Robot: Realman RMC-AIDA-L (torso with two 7-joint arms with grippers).
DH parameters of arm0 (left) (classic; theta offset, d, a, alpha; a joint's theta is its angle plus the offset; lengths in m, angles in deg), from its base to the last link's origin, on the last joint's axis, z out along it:
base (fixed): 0 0 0 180
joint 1: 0 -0.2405 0 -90
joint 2: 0 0 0 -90
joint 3: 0 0.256 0 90
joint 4: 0 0 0 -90
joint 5: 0 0.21 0 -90
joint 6: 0 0 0 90
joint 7: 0 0.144 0 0
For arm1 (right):
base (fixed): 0 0 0 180
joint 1: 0 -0.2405 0 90
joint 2: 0 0 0 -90
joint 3: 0 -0.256 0 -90
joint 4: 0 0 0 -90
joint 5: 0 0.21 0 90
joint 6: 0 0 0 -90
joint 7: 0 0.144 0 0
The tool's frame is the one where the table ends.
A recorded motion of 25 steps. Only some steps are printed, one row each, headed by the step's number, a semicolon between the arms.
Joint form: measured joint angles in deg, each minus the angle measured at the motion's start. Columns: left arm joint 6, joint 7, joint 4, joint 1, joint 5, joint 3, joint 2; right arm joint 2, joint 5, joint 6, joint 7, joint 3, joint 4, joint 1.
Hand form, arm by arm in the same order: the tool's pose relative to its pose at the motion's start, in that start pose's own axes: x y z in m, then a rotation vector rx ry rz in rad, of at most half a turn. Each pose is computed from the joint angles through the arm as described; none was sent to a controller.
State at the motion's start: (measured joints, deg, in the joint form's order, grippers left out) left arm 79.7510 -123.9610 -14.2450 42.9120 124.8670 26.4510 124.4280; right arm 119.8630 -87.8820 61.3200 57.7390 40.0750 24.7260 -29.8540
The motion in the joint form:
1: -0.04 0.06 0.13 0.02 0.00 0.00 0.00; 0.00 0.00 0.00 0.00 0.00 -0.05 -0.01
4: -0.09 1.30 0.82 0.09 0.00 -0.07 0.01; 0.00 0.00 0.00 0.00 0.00 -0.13 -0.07
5: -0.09 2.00 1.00 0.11 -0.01 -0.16 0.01; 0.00 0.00 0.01 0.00 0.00 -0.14 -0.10
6: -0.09 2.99 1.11 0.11 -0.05 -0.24 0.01; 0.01 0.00 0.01 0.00 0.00 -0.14 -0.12
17: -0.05 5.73 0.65 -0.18 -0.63 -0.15 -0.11; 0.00 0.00 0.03 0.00 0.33 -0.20 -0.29
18: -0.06 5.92 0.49 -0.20 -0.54 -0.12 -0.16; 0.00 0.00 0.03 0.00 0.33 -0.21 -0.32
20: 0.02 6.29 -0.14 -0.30 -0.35 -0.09 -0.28; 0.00 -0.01 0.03 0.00 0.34 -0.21 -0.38
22: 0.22 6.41 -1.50 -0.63 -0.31 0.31 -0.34; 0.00 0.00 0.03 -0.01 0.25 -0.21 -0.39
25: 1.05 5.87 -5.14 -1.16 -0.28 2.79 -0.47; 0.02 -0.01 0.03 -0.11 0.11 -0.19 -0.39
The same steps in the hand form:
1: -0.0004 0.0000 0.0003 -0.0004 -0.0008 -0.0005; 0.0002 0.0001 0.0001 -0.0003 0.0003 0.0007
4: -0.0026 0.0000 0.0020 -0.0054 -0.0051 0.0120; 0.0001 0.0004 0.0004 -0.0013 0.0003 0.0013
5: -0.0030 0.0000 0.0024 -0.0074 -0.0051 0.0215; 0.0000 0.0005 0.0006 -0.0018 0.0000 0.0012
6: -0.0032 0.0001 0.0026 -0.0090 -0.0040 0.0366; -0.0001 0.0006 0.0007 -0.0022 -0.0002 0.0011
17: -0.0009 -0.0004 -0.0002 -0.0079 0.0096 0.0864; -0.0006 0.0018 0.0021 -0.0090 0.0012 -0.0022
18: -0.0003 -0.0006 -0.0009 -0.0049 0.0096 0.0925; -0.0008 0.0018 0.0023 -0.0094 0.0010 -0.0023
20: 0.0018 -0.0011 -0.0033 0.0025 0.0118 0.1082; -0.0011 0.0019 0.0026 -0.0103 0.0006 -0.0030
22: 0.0049 -0.0018 -0.0075 0.0144 0.0158 0.1275; -0.0012 0.0017 0.0026 -0.0091 -0.0003 -0.0025
25: 0.0114 -0.0014 -0.0155 0.0452 -0.0009 0.1768; -0.0014 0.0014 0.0025 -0.0074 -0.0015 -0.0034

